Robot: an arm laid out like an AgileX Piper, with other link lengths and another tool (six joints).
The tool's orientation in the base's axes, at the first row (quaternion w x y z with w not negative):
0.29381 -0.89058 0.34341 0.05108
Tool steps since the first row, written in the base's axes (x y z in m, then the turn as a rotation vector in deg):
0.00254 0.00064 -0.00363 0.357 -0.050 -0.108
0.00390 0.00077 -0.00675 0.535 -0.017 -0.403
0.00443 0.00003 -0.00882 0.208 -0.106 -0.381
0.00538 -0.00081 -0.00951 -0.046 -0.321 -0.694
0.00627 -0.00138 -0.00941 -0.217 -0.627 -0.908
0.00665 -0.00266 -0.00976 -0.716 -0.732 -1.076
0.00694 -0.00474 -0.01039 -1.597 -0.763 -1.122
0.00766 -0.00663 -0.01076 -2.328 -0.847 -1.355
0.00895 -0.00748 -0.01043 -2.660 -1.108 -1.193
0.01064 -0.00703 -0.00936 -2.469 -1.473 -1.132
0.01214 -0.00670 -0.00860 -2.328 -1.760 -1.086
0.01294 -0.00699 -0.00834 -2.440 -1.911 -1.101
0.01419 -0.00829 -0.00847 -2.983 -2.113 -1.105
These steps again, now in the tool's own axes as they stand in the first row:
0.00262 -0.00024 0.00362 0.332 -0.147 0.100
0.00449 0.00034 0.00641 0.534 -0.136 0.381
0.00593 0.00145 0.00776 0.331 0.115 0.277
0.00734 0.00167 0.00796 0.355 0.558 0.386
0.00832 0.00139 0.00766 0.466 0.953 0.372
0.00945 0.00207 0.00728 0.197 1.418 0.397
0.01107 0.00342 0.00666 -0.440 2.024 0.319
0.01282 0.00426 0.00599 -0.877 2.656 0.383
0.01420 0.00377 0.00539 -1.025 2.945 0.067
0.01490 0.00190 0.00495 -0.686 3.008 -0.165
0.01563 0.00037 0.00467 -0.425 3.065 -0.348
0.01633 -0.00010 0.00439 -0.418 3.234 -0.432
0.01807 -0.00007 0.00391 -0.711 3.703 -0.602

